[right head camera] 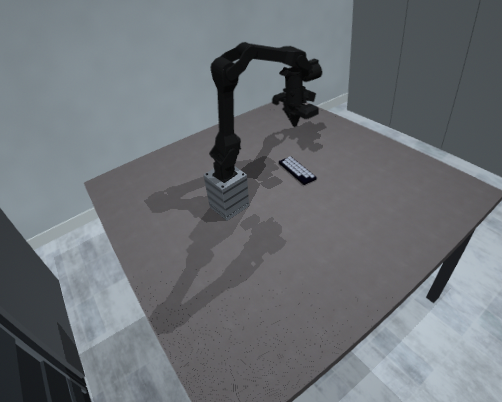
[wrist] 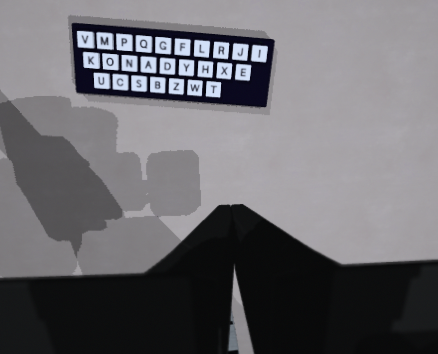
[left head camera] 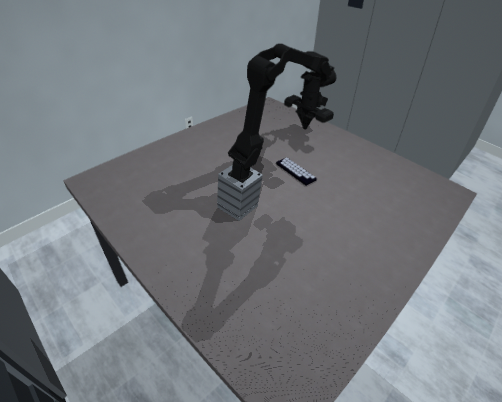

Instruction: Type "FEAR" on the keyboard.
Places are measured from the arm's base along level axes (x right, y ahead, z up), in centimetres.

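Where they show: gripper, fingertip midpoint: (right head camera: 294,126) (wrist: 230,217) (left head camera: 305,129); arm's base, link origin: (right head camera: 224,174) (left head camera: 240,174).
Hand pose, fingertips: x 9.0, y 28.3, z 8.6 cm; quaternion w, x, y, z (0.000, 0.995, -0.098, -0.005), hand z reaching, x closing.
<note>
Things, the pixels of their top centre, and the offset from my fingertips. "pt": a spot on its surface instead. Level surfaces: height alone.
- small dark keyboard, surface spot: (wrist: 245,95) (right head camera: 302,179) (left head camera: 304,179) pt dx +2.8, dy +0.8, dz -23.4 cm
- F key, top centre: (wrist: 182,47) dx -2.2, dy +6.6, dz -22.9 cm
- R key, top centre: (wrist: 221,50) dx +1.3, dy +5.5, dz -22.9 cm
- E key, top centre: (wrist: 243,72) dx +3.0, dy +3.0, dz -22.9 cm
- brown table, surface height: dz -24.7 cm
A small dark keyboard (left head camera: 306,183) (right head camera: 304,181) (wrist: 245,95) with white letter keys lies flat on the table. In the wrist view it is at the upper left, its letters upright and readable. The F key (wrist: 182,47), R key (wrist: 221,50) are in its top row; the A key (wrist: 148,65) and E key (wrist: 243,72) are in its middle row. My gripper (left head camera: 306,127) (right head camera: 295,124) (wrist: 230,217) is shut and empty, pointing down, high above the table and off to the side of the keyboard. In the wrist view its fingertips show below the keyboard.
The arm stands on a grey ribbed base block (left head camera: 239,195) (right head camera: 227,196) on the brown table (left head camera: 360,240) (right head camera: 350,240). A wall is behind the table, and a tall grey cabinet (left head camera: 395,65) (right head camera: 420,65) stands past its far edge. Arm shadows fall across the table.
</note>
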